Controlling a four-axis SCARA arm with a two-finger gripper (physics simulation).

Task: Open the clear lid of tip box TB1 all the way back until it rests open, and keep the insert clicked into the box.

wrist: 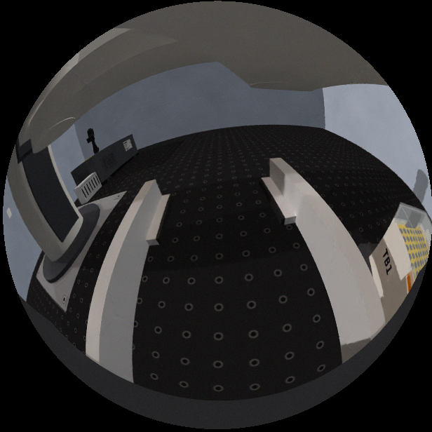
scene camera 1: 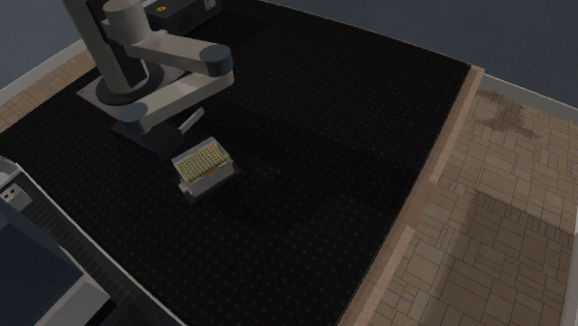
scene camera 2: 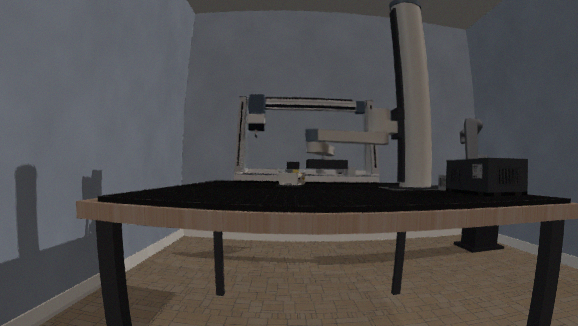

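Pixels of known places: gripper, fingertip midpoint: (scene camera 2: 333, 171); arm's base, origin of the base link: (scene camera 1: 131, 84).
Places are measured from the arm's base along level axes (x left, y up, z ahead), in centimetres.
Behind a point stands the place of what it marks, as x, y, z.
Note:
Tip box TB1 (scene camera 1: 212, 180) {-16.4, 4.1, 57.8} (scene camera 2: 288, 179) {-9.2, 4.4, 55.5} (wrist: 395, 287) stands upright on the black mat. Its insert (scene camera 1: 202, 161) {-14.6, 7.0, 53.6} (wrist: 414, 247), a yellow grid, sits level in the box. Clear lid material (wrist: 410, 214) shows above and behind the grid in the wrist view; its exact angle is hard to tell. An orange part shows on the box's side. My gripper (wrist: 213, 178) is shut with a gap between its long pale fingers and holds nothing. It is beside the box, which lies beyond the right finger in the wrist view. In scene camera 1 one finger shows; the arm hides the rest.
The black mat (scene camera 1: 310, 210) {-9.0, 1.3, 81.8} (scene camera 2: 335, 200) {58.6, 1.3, 44.3} covers the table. The arm's column (scene camera 1: 102, 50) {-5.7, 19.5, 4.9} (scene camera 2: 415, 100) {7.2, 38.6, 2.3} (wrist: 42, 195) stands behind the gripper. A dark equipment case (scene camera 1: 185, 17) {34.2, 8.9, -3.4} (scene camera 2: 487, 175) {54.6, 7.5, -3.5} (wrist: 107, 157) stands on the table. A gantry frame (scene camera 2: 310, 103) {-62.3, 48.4, 43.0} rises behind it.

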